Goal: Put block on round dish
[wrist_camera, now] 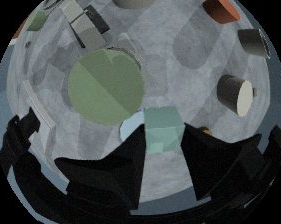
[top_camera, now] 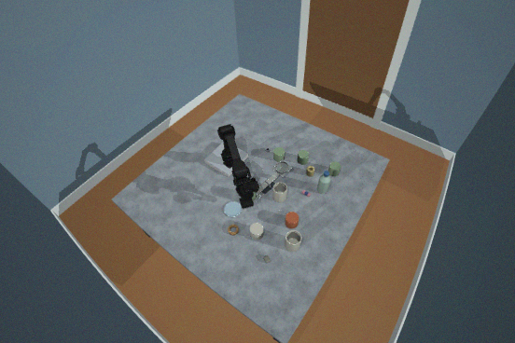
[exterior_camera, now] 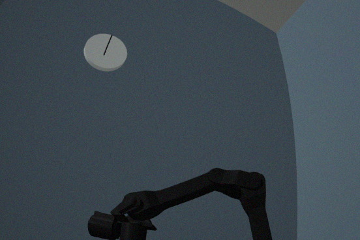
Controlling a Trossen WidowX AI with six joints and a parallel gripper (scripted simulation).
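Now: the pale blue round dish 80 mm below my gripper tip, 50 mm to the right of it and 50 mm behind it. The rest, counted from my gripper tip: cream cylinder: 170 mm ahead, 70 mm to the right, 50 mm below; then small balance: 200 mm to the left, 50 mm below; then teal block: 10 mm above.
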